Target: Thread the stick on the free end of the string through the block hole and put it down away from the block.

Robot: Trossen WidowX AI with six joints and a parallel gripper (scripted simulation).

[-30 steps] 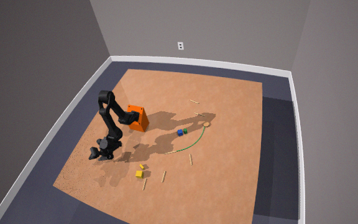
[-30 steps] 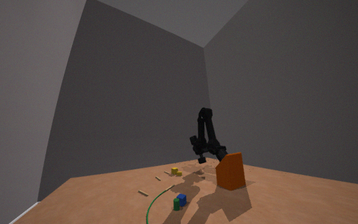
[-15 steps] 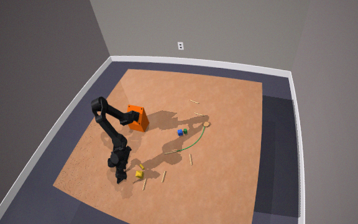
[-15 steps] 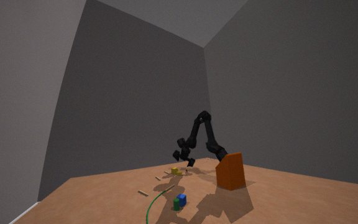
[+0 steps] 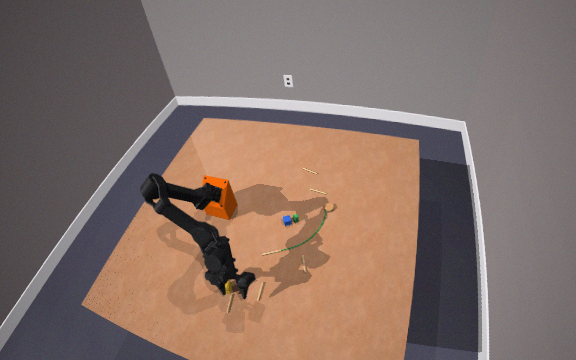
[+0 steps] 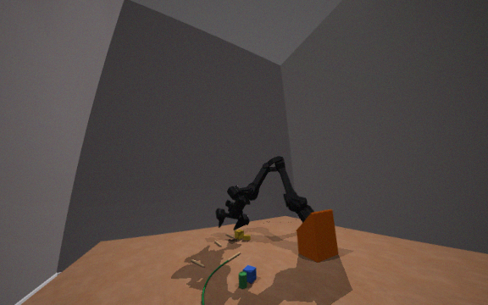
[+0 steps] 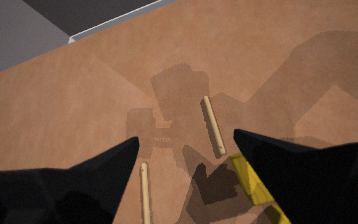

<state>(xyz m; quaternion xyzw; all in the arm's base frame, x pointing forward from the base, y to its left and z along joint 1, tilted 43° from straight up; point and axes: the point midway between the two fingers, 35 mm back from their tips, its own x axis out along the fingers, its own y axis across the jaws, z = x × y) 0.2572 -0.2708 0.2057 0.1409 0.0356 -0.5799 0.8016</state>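
The thin stick is 50 mm ahead of my gripper tip, 240 mm to the left of it and 50 mm below it. Also, from my gripper tip: blue block: 40 mm ahead, 390 mm to the left, 30 mm below; then yellow block: 60 mm behind, 30 mm to the left, 30 mm below; then green cylinder: 70 mm ahead, 410 mm to the left, 30 mm below.
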